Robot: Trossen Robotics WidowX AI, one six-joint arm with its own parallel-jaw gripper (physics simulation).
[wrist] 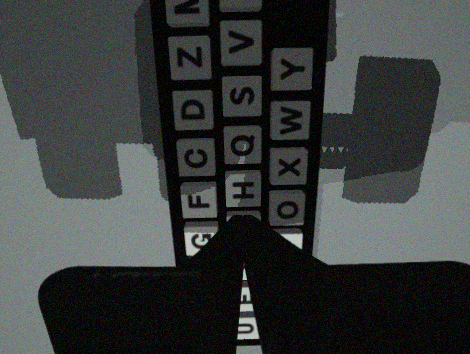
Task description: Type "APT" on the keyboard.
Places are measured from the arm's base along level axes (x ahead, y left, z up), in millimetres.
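Where they show: gripper, fingertip midpoint: [242, 225].
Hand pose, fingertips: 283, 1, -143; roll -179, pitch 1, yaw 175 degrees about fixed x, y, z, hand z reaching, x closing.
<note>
Each offset is from my fingertips to the top centre of the thing, as dx, dy, dz. Level surfaces: height alone.
The black keyboard @(-2, -20, -1) [295, 30] runs from top to bottom through the wrist view, its grey keys lettered sideways. The left column shows Z, D, C, F and G @(+19, +7, -1) [201, 242]. The middle column shows V, S, Q and H @(-2, -15, -1) [243, 189]. The right column shows Y, W, X and O @(-20, -4, -1) [287, 208]. My gripper [242, 225] is shut and empty, its dark tips together over the key below H, most of which is hidden. A U key @(+3, +60, -1) [245, 327] shows through the slit between the fingers. No A, P or T key can be made out.
The keyboard lies on a pale grey surface @(dz -19) [390, 235]. Dark shadows of the arm and gripper fall on both sides of it and across many keys. The dark gripper bodies cover the lower part of the view and hide the keys there.
</note>
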